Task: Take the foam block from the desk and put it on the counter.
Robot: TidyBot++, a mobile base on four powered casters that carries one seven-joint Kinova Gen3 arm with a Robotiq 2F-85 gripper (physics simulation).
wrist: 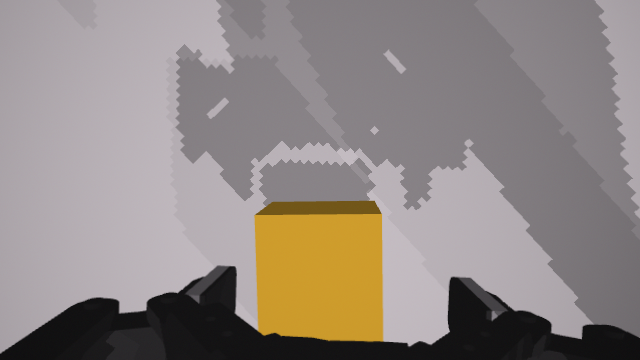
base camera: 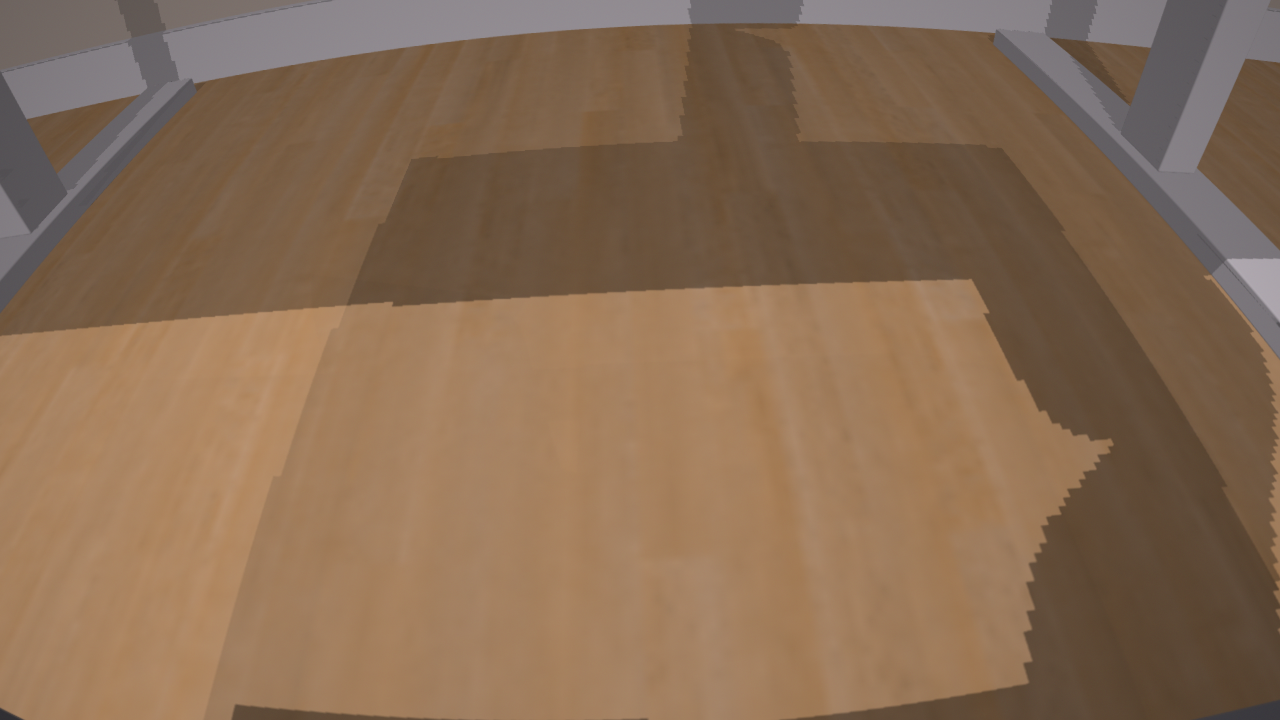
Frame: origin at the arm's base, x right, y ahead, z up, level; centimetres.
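Where they show: gripper, fingertip midpoint: [wrist: 340,295].
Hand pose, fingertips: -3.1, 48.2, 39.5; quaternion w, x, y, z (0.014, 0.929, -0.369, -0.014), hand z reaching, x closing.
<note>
After its pixels a point has its place, as x, y, z.
The yellow foam block [wrist: 320,275] {-3.9, 48.8, 36.9} stands out against the pale desk top [wrist: 100,175] {-11.1, 61.0, 32.4} in the lower middle of the wrist view. Its near end is hidden behind the gripper's dark body. My gripper [wrist: 340,295] {-3.1, 48.2, 39.5} is open, one finger to the left of the block and one to the right, with a gap on each side. Neither finger touches it. How far the fingertips are above the desk top is hard to tell. The counter cannot be made out in either view.
In the base camera view, a grey leg frame [base camera: 1136,152] stands on the wooden floor [base camera: 581,447] {-4.7, 37.6, -39.6} at the right, and another grey frame [base camera: 125,143] at the left. A pale wall base [base camera: 492,26] {-20.7, 109.1, -38.1} runs along the back. Shadows cross the floor and desk top.
</note>
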